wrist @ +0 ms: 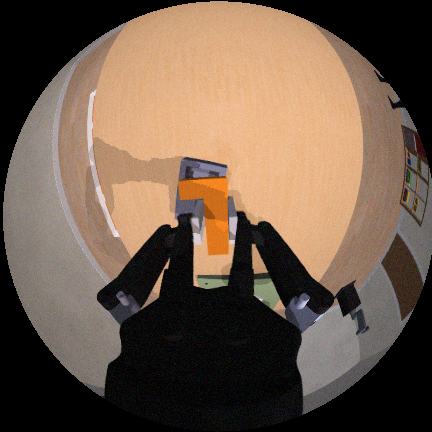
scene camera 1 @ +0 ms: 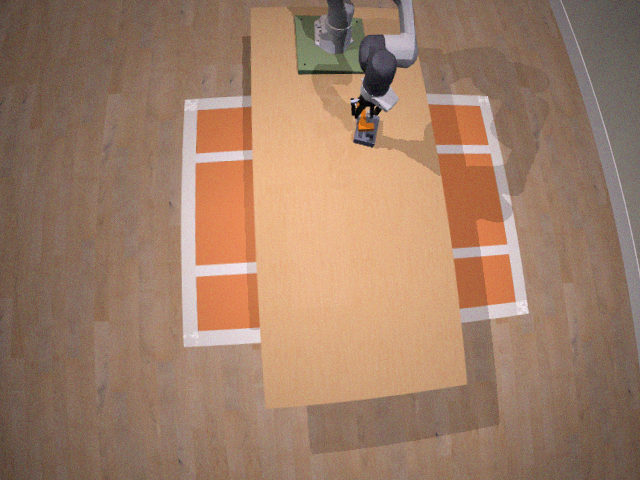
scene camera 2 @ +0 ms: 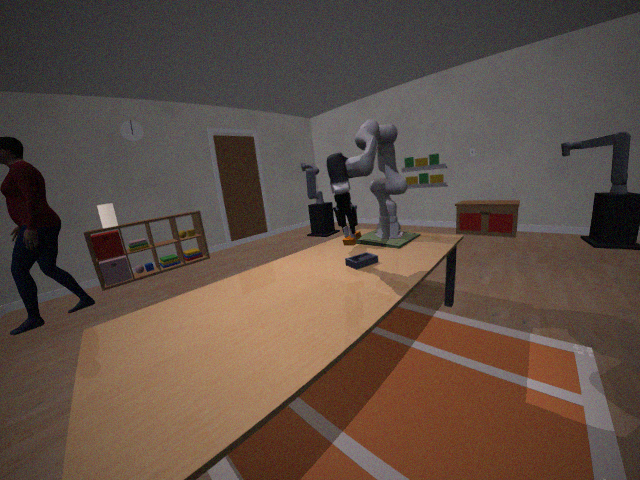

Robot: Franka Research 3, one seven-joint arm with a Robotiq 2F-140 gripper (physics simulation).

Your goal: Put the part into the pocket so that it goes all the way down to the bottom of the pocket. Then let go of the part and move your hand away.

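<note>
An orange L-shaped part (scene camera 1: 366, 124) (scene camera 2: 352, 238) (wrist: 216, 200) is held between the fingertips of my gripper (scene camera 1: 364, 110) (scene camera 2: 349, 230) (wrist: 215, 206), which is shut on its long leg. A dark blue-grey block with the pocket (scene camera 1: 366, 141) (scene camera 2: 361, 260) (wrist: 183, 208) lies on the table. In scene camera 2 the part is in the air, well above the block's level and behind it. In the wrist view the part covers much of the block; a piece of the pocket shows past the part's short leg, and the rest of the pocket is hidden.
The block lies on the long wooden table (scene camera 1: 351, 258) (scene camera 2: 232, 330) (wrist: 225, 90). The green base plate (scene camera 1: 306, 62) (scene camera 2: 405, 240) (wrist: 267, 290) of the arm is at the table's far end. A person (scene camera 2: 25, 201) is at the left of scene camera 2, away from the table.
</note>
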